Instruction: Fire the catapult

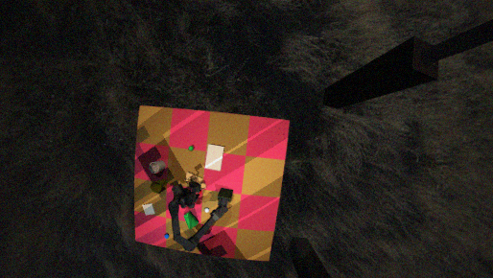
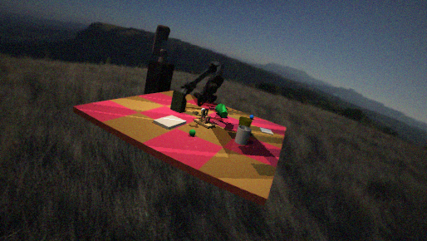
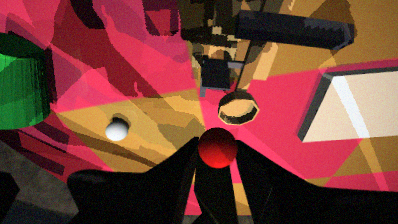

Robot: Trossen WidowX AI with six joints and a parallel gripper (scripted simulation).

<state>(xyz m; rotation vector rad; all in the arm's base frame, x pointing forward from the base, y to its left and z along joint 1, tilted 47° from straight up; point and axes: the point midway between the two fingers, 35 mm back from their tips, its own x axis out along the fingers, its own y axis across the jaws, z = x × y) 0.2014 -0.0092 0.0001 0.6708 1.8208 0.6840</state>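
Now: gripper tip 60 mm short of the wooden catapult, 20 mm to the left of it and 60 mm above it. Also, from my gripper tip: green ball: 160 mm ahead, 300 mm to the right, 90 mm below; then red ball: 10 mm above; then white ball: 60 mm behind, 190 mm to the left, 90 mm below.
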